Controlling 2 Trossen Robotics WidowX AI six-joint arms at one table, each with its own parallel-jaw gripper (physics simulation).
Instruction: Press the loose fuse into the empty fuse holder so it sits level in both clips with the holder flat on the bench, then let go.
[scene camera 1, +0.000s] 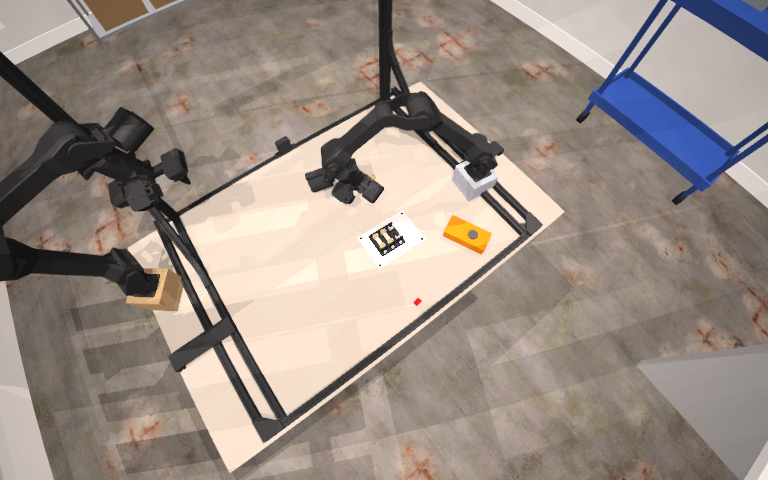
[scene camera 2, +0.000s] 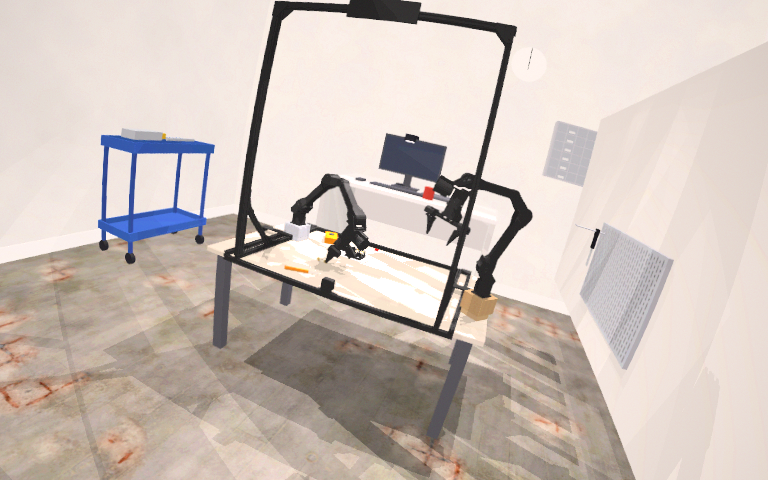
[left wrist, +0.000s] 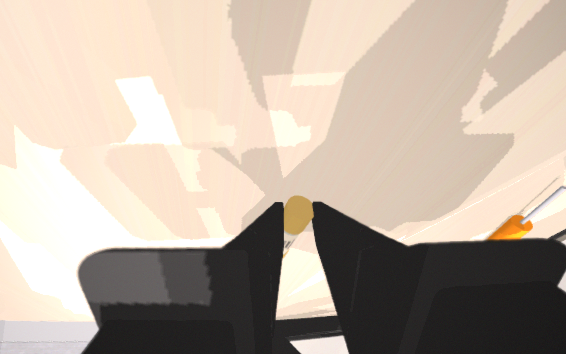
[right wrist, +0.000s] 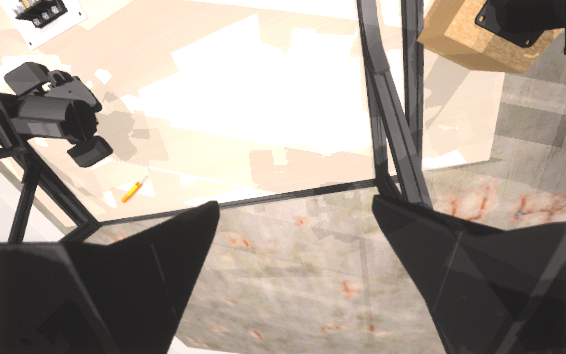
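Where they show: left gripper, fingertip midpoint: (scene camera 1: 363, 182) (scene camera 2: 325, 262) (left wrist: 297, 210); right gripper, fingertip midpoint: (scene camera 1: 174, 190) (scene camera 2: 436, 239) (right wrist: 296, 204); left arm's base at its link origin: (scene camera 1: 477, 170) (scene camera 2: 297, 223); right arm's base at its link origin: (scene camera 1: 146, 285) (scene camera 2: 481, 294).
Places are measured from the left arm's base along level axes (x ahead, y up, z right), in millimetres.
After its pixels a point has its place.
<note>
My left gripper (scene camera 1: 358, 191) {z 181, x 314, y -71 mm} (scene camera 2: 328, 259) {z 181, x 314, y -71 mm} (left wrist: 297, 210) {z 181, x 314, y -71 mm} is shut on the loose fuse (left wrist: 298, 215) {z 178, x 319, y -64 mm}. Its tan end cap shows between the fingertips and its body slants down behind them. How far it is above the table is hard to tell. The black fuse holder (scene camera 1: 386, 238) (right wrist: 41, 11) is on a white plate (scene camera 1: 416, 233) {z -62, x 259, y -75 mm} (right wrist: 70, 20) {z 12, x 387, y -75 mm} near the table's middle. In scene camera 1 two fuses sit side by side in it, and the position at its right end is empty. My right gripper (scene camera 1: 161, 189) {z 230, x 793, y 194 mm} (scene camera 2: 438, 237) {z 230, x 793, y 194 mm} (right wrist: 296, 204) {z 230, x 793, y 194 mm} is open and empty, raised high and away from the holder.
An orange block (scene camera 1: 459, 227) {z -120, x 144, y -46 mm} (scene camera 2: 331, 236) {z -127, x 143, y -47 mm} with a grey round spot lies right of the plate in scene camera 1. A small red piece (scene camera 1: 417, 301) {z -244, x 370, y -71 mm} (scene camera 2: 376, 249) {z -241, x 370, y -69 mm} is near the table edge. A screwdriver (scene camera 2: 296, 269) {z 379, x 294, y -68 mm} (left wrist: 510, 231) {z 348, x 326, y -68 mm} (right wrist: 132, 191) {z 367, x 308, y -64 mm} lies near the left gripper. Black rails border the table.
</note>
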